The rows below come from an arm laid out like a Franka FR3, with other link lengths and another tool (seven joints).
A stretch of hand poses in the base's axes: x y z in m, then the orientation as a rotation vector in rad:
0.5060, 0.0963, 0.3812, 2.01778, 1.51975, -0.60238
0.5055, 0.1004, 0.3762, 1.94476, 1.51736, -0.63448
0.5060, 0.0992, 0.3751, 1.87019, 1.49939, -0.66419
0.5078, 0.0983, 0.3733, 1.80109, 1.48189, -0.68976
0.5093, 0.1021, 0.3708, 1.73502, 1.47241, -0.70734
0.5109, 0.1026, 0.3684, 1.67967, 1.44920, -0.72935
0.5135, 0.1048, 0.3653, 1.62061, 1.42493, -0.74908
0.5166, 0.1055, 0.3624, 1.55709, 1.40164, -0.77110
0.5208, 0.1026, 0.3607, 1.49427, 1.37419, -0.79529
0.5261, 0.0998, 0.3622, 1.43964, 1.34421, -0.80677
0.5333, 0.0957, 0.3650, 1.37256, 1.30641, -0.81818
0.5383, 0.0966, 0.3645, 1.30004, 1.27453, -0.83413
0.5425, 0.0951, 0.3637, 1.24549, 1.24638, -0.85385
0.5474, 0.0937, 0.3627, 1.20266, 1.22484, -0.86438
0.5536, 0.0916, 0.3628, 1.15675, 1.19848, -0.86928
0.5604, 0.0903, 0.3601, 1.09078, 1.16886, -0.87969
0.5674, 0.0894, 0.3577, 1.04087, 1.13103, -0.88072
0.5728, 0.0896, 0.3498, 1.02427, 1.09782, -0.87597
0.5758, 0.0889, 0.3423, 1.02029, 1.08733, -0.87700
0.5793, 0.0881, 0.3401, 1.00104, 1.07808, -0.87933
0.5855, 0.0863, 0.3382, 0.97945, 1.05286, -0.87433
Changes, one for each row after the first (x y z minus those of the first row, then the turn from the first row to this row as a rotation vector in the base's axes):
-0.0005, 0.0041, -0.0050, -0.05971, 0.00648, 0.03233
0.0000, 0.0029, -0.0061, -0.12797, 0.00521, 0.05933
0.0018, 0.0020, -0.0079, -0.19107, 0.00363, 0.08460
0.0033, 0.0058, -0.0104, -0.24546, 0.00187, 0.11409
0.0049, 0.0063, -0.0128, -0.30143, -0.00083, 0.12987
0.0075, 0.0085, -0.0159, -0.35995, -0.00528, 0.14796
0.0106, 0.0092, -0.0188, -0.42146, -0.00710, 0.16855
0.0148, 0.0063, -0.0205, -0.48542, -0.00809, 0.18608
0.0201, 0.0035, -0.0190, -0.54241, -0.01830, 0.20109
0.0273, -0.0006, -0.0162, -0.61249, -0.03252, 0.21978
0.0323, 0.0003, -0.0167, -0.68384, -0.03963, 0.24346
0.0365, -0.0012, -0.0175, -0.74181, -0.03986, 0.25670
0.0414, -0.0026, -0.0185, -0.78589, -0.04322, 0.26891
0.0476, -0.0047, -0.0184, -0.83377, -0.05317, 0.28231
0.0544, -0.0060, -0.0211, -0.89831, -0.05995, 0.30492
0.0614, -0.0069, -0.0235, -0.95530, -0.07758, 0.31590
0.0668, -0.0067, -0.0314, -0.98601, -0.09749, 0.30970
0.0698, -0.0074, -0.0389, -0.99542, -0.10157, 0.30602
0.0733, -0.0082, -0.0411, -1.01459, -0.10401, 0.31247
0.0795, -0.0100, -0.0430, -1.04366, -0.12029, 0.31382

